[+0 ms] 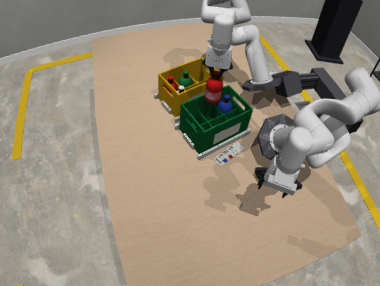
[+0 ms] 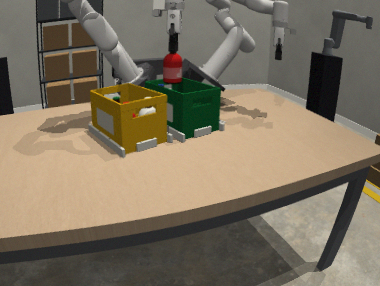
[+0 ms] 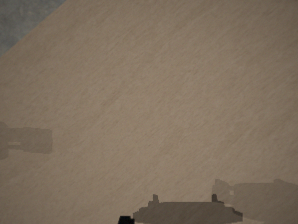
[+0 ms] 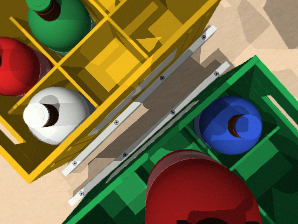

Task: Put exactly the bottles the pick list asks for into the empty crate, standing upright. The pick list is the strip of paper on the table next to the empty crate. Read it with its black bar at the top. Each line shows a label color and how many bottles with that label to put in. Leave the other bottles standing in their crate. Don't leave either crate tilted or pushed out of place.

I see a green crate (image 1: 215, 131), a yellow crate (image 2: 115, 120), a blue bottle (image 4: 232, 125) and a pale rail (image 4: 211, 30).
The green crate also shows in image 2 (image 2: 181, 115) and in image 4 (image 4: 261, 168). The yellow crate is seen too in image 1 (image 1: 197, 71) and in image 4 (image 4: 123, 55). Image 3 does not show the green crate: it is out of frame. Image 3 misses the yellow crate: it is out of frame.
